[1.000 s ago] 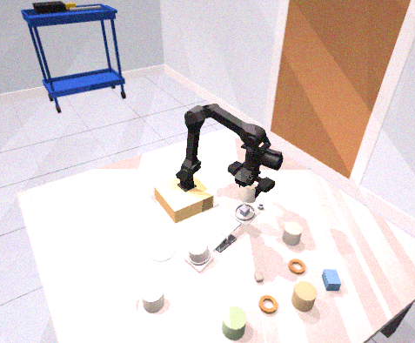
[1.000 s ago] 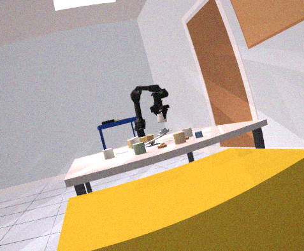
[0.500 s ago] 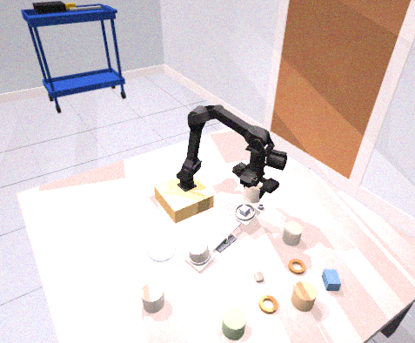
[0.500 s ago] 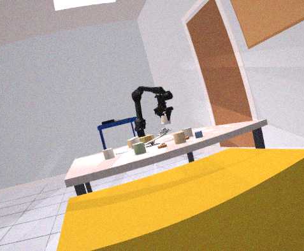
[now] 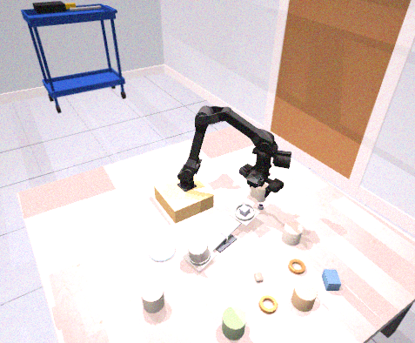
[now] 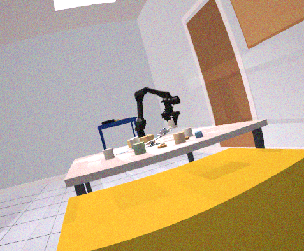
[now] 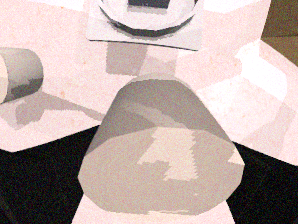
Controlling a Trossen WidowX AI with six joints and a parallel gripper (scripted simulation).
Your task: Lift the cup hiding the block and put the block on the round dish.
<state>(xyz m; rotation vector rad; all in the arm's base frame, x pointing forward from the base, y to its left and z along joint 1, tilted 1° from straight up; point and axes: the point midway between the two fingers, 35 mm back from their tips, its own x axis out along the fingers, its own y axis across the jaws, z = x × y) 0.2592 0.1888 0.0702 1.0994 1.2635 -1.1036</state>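
My gripper tip is 1 cm past the dark object, 3 cm to the right of it and 10 cm above it. The rest, counted from my gripper tip: blue block: 42 cm ahead, 5 cm to the right, 8 cm below; then grey block: 3 cm ahead, 11 cm to the right, 2 cm below; then round white dish: 6 cm behind, 45 cm to the right, 10 cm below.
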